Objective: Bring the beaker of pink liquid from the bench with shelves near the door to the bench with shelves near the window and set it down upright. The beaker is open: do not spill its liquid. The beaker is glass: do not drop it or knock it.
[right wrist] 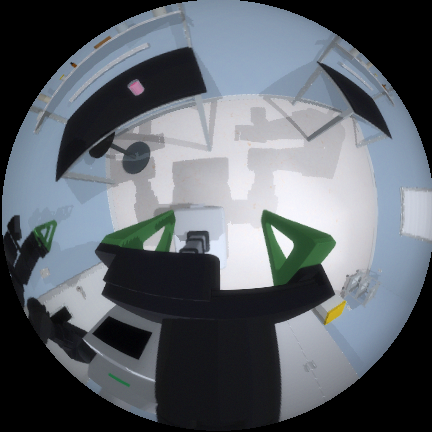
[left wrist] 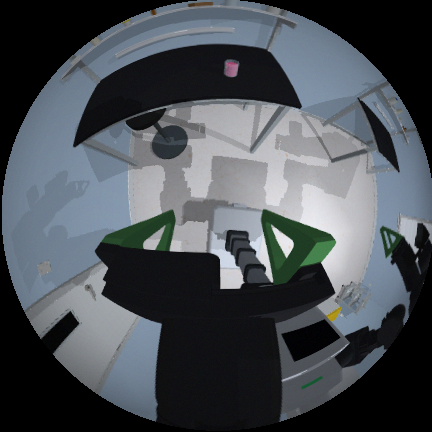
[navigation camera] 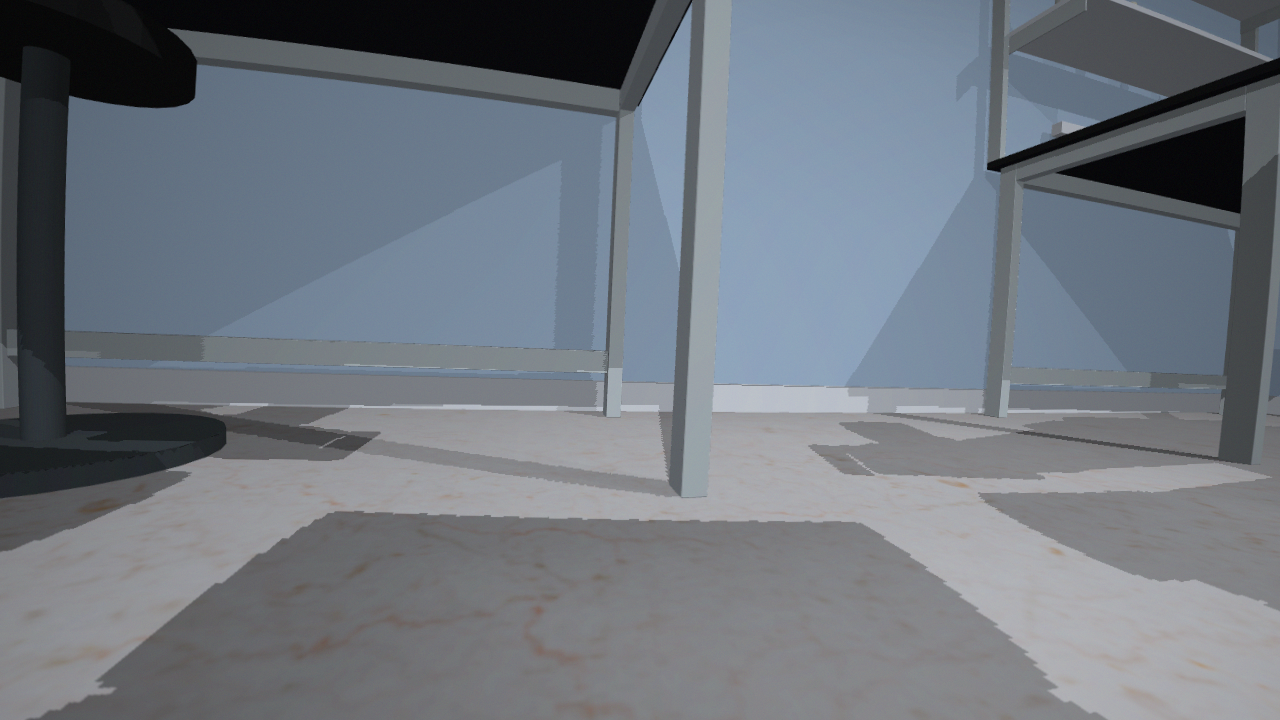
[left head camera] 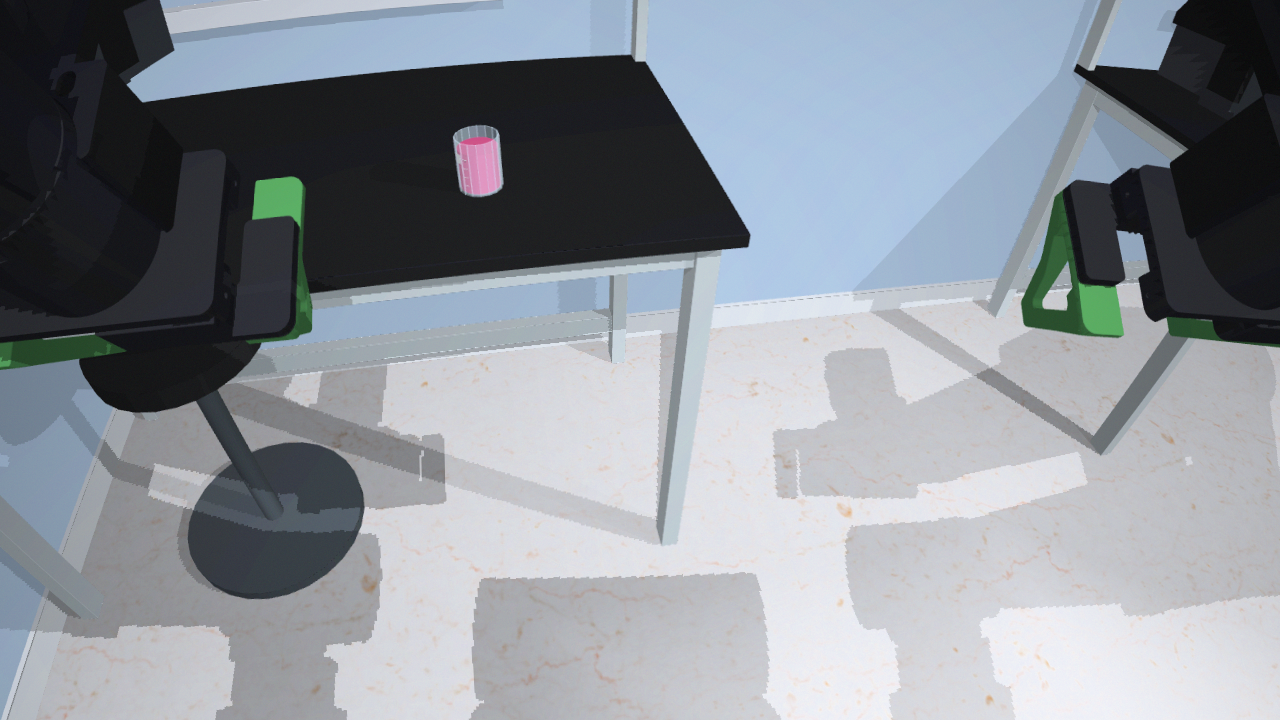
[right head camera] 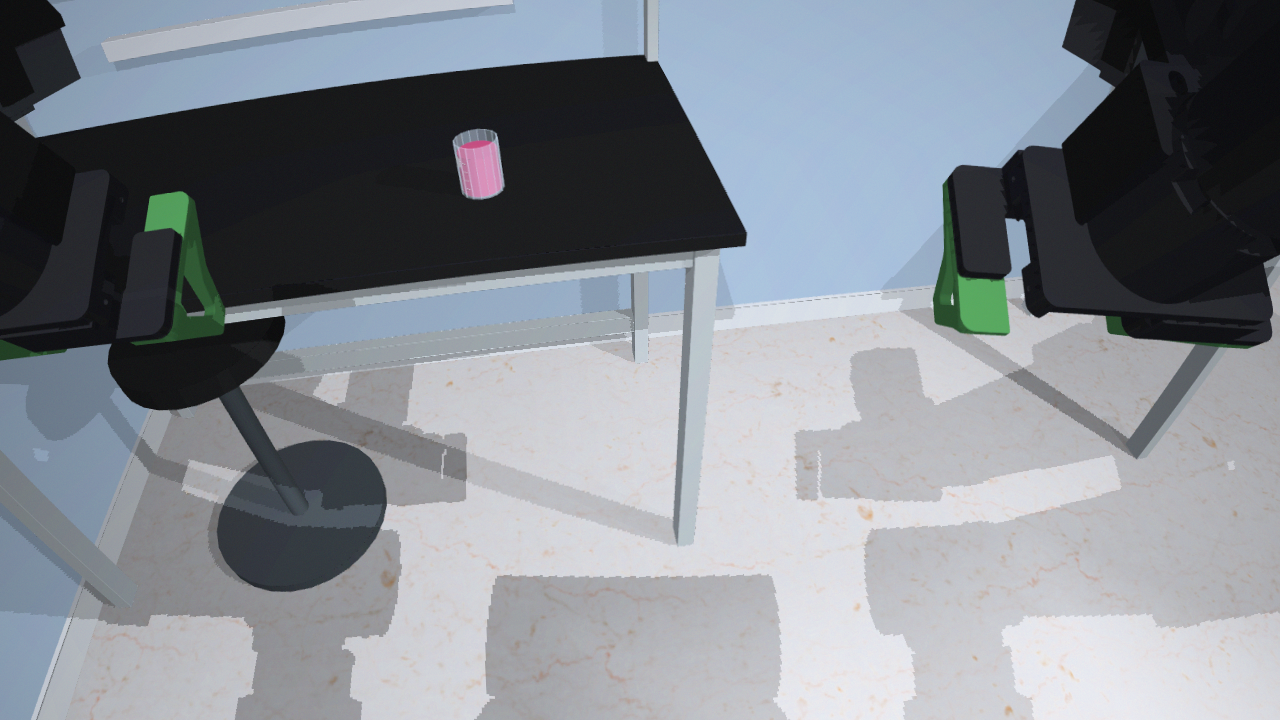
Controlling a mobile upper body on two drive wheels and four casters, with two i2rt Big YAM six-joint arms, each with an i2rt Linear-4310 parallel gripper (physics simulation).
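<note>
The glass beaker of pink liquid (left head camera: 478,165) (right head camera: 479,168) (left wrist: 231,68) (right wrist: 136,87) stands upright on the black top of the near bench (left head camera: 572,214) (right head camera: 572,214) (left wrist: 150,85) (right wrist: 90,120). A second black-topped bench with shelves (left head camera: 1132,98) (left wrist: 382,137) (right wrist: 352,95) stands at the right; a leg of this bench (navigation camera: 1004,286) shows in the navigation camera. My left gripper (left wrist: 217,213) is open and empty, before the near bench and left of the beaker in the head views. My right gripper (right wrist: 217,214) is open and empty, well right of the beaker there.
A round black stool (left head camera: 268,555) (right head camera: 304,546) (left wrist: 170,142) (right wrist: 136,157) (navigation camera: 44,241) stands at the near bench's left part. The near bench's front right leg (left head camera: 684,402) (right head camera: 696,402) (navigation camera: 698,268) reaches the floor ahead. A blue wall stands between the benches.
</note>
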